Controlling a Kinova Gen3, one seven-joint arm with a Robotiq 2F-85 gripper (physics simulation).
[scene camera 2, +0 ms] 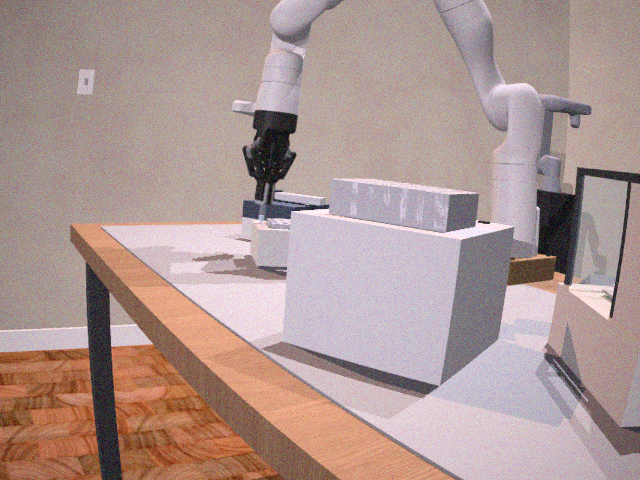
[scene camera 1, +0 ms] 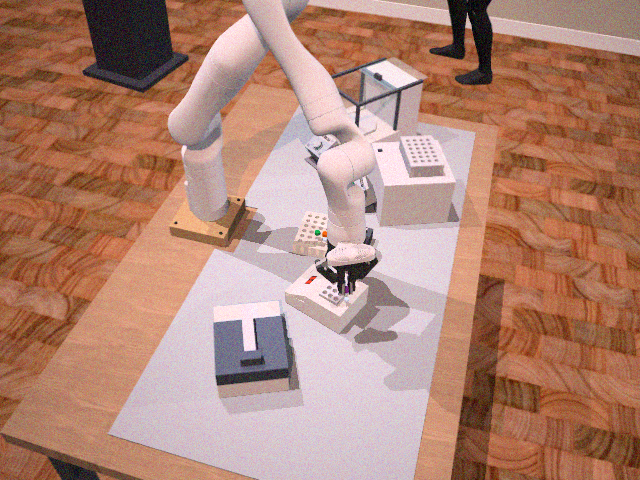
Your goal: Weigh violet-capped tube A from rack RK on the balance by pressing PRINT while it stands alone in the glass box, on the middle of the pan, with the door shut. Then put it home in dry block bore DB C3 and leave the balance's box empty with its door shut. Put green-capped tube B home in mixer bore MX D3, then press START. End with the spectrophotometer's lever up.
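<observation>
My gripper (scene camera 1: 346, 287) (scene camera 2: 265, 196) points down over a small white device (scene camera 1: 310, 297) (scene camera 2: 268, 245) with a red display and a small block of holes. It is shut on violet-capped tube A (scene camera 1: 346, 290) (scene camera 2: 262, 212), which is upright, its lower end close to the device's top near that block. Whether it is inside a bore cannot be told. Green-capped tube B (scene camera 1: 317, 232) stands in the white rack (scene camera 1: 305, 245), beside an orange cap. The balance (scene camera 1: 412, 108) (scene camera 2: 594, 338) has a dark-framed glass box at the back; its door's state is unclear.
A large white box (scene camera 1: 413, 201) (scene camera 2: 367, 289) carries a block with many holes (scene camera 1: 422, 152) (scene camera 2: 387, 204). A white-and-navy instrument (scene camera 1: 227, 346) (scene camera 2: 250, 208) stands nearest in scene camera 1. A small knobbed unit (scene camera 1: 320, 145) and other gear stand partly behind the arm.
</observation>
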